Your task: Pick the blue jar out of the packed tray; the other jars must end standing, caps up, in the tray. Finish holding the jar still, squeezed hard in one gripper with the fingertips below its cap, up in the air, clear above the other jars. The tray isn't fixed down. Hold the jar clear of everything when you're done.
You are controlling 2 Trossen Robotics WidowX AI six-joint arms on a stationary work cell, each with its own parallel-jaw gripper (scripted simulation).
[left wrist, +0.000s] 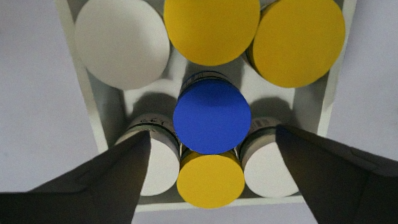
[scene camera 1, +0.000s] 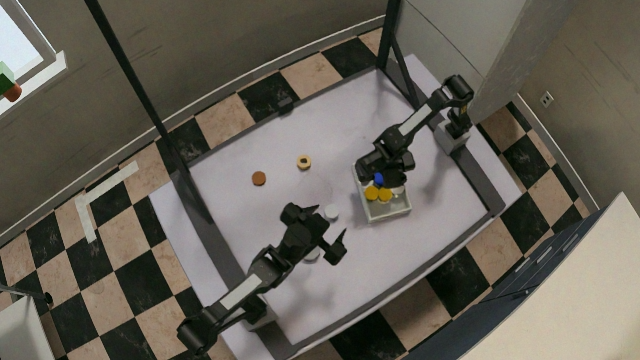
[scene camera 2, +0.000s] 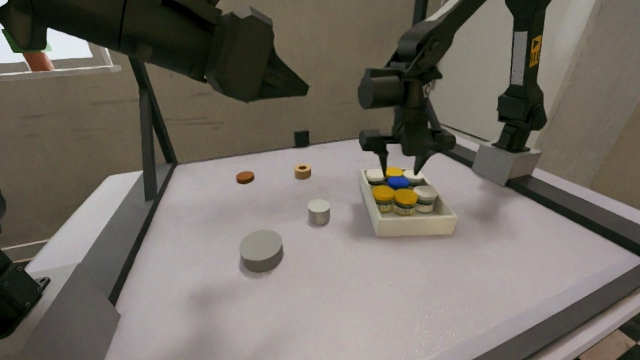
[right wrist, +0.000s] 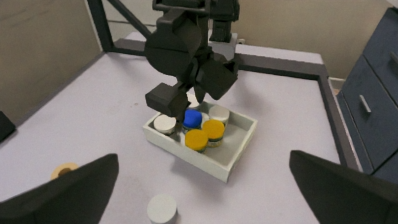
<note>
In view: my left gripper (scene camera 2: pixel 399 175), my right gripper (scene camera 2: pixel 287 86), a blue jar (left wrist: pixel 211 115), a wide grey disc (scene camera 2: pixel 261 251) and a grey base block (scene camera 2: pixel 504 164).
My left gripper also shows in the left wrist view (left wrist: pixel 213 135), in scene camera 1 (scene camera 1: pixel 381 175) and in the right wrist view (right wrist: pixel 191 112). My right gripper also shows in scene camera 1 (scene camera 1: pixel 332 217) and in the right wrist view (right wrist: pixel 205 159). The left wrist view does not show the wide grey disc: it is out of frame. The right wrist view misses the wide grey disc: it is out of frame.
</note>
